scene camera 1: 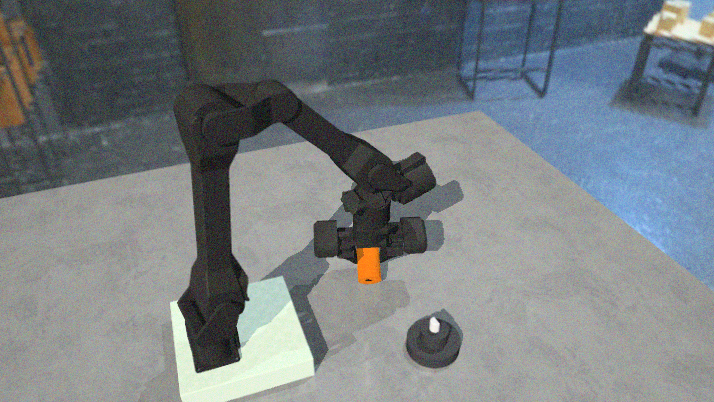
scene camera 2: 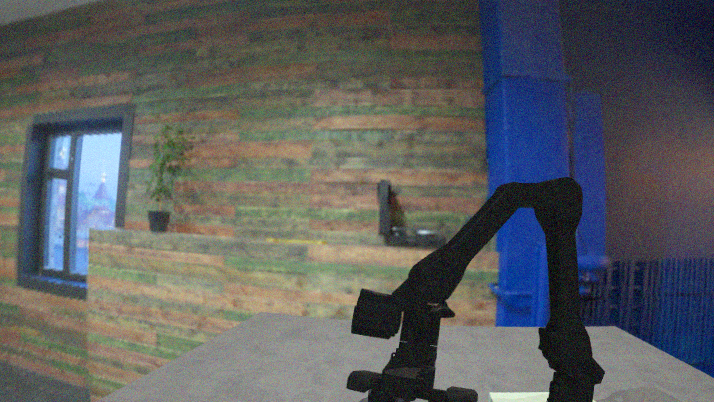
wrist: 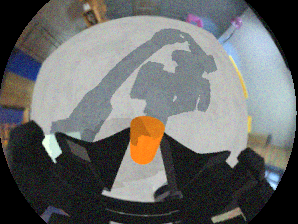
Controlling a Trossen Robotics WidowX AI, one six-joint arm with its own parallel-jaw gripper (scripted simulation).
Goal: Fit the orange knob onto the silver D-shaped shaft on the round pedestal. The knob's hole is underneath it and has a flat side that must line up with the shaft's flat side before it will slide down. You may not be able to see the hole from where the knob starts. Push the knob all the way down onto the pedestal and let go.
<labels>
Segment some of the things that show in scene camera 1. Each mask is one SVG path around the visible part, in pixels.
The gripper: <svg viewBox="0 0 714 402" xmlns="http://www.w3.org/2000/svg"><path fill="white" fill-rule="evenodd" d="M425 223L421 217L400 217L400 222L389 222L390 214L387 221L377 227L364 226L354 216L353 227L337 228L337 220L316 221L314 224L314 255L317 258L337 256L340 259L346 259L357 264L356 247L381 247L379 252L380 263L397 256L402 256L404 252L407 254L424 253L427 249Z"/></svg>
An orange knob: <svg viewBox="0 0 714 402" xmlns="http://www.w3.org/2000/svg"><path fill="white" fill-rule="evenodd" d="M357 248L358 282L362 284L380 282L379 248Z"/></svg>
</labels>
